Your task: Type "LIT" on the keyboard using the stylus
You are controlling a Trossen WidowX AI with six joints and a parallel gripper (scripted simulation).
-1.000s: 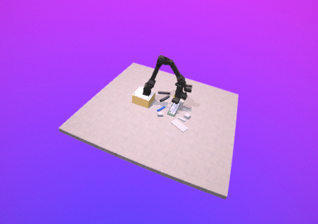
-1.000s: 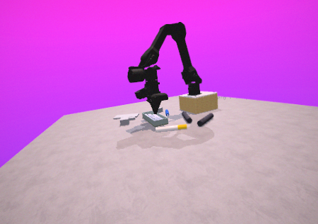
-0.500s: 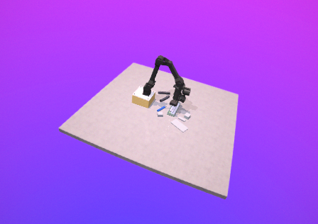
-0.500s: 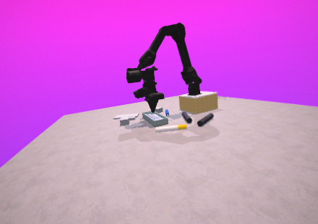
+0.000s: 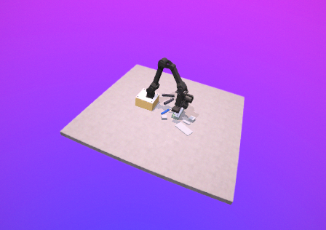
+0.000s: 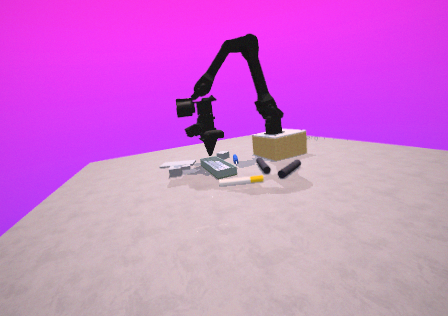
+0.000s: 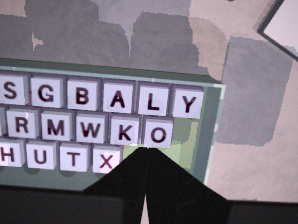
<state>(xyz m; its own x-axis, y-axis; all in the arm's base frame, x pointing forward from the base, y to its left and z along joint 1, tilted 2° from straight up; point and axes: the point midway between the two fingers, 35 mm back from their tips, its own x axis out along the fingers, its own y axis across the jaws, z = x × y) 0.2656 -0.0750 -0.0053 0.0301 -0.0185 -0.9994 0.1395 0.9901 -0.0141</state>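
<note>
The stylus lies 80 mm behind my gripper tip, 40 mm to the left of it and 30 mm below it. The rest, counted from my gripper tip: grey stylus tip 70 mm behind, 70 mm to the left, 30 mm below.
</note>
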